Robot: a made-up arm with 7 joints. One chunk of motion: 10 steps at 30 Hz.
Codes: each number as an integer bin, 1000 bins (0 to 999) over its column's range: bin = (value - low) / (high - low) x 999, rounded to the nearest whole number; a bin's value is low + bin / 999 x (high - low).
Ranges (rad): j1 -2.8..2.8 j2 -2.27..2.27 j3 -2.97..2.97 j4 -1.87..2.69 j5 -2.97..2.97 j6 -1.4..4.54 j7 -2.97..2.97
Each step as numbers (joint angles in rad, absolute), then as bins.
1 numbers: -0.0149 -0.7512 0.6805 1.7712 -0.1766 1.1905 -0.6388
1 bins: 497 334 614 798 470 436 392
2 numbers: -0.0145 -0.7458 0.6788 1.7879 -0.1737 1.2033 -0.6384
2 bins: 497 335 614 801 470 438 392
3 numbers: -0.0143 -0.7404 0.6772 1.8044 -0.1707 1.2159 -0.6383
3 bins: 497 337 613 805 471 440 392
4 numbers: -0.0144 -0.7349 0.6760 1.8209 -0.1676 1.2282 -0.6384
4 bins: 497 338 613 809 471 442 392
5 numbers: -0.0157 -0.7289 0.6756 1.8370 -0.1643 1.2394 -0.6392
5 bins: 497 339 613 812 472 444 392
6 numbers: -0.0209 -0.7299 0.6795 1.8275 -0.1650 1.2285 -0.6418
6 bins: 496 339 614 810 472 442 392
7 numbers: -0.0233 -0.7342 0.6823 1.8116 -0.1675 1.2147 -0.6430
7 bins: 495 338 614 807 471 440 391
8 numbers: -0.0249 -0.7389 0.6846 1.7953 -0.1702 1.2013 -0.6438
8 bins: 495 337 615 803 471 437 391
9 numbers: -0.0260 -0.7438 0.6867 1.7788 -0.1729 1.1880 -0.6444
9 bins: 495 336 615 799 470 435 391
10 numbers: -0.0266 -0.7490 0.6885 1.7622 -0.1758 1.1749 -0.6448
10 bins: 495 335 615 796 470 433 391
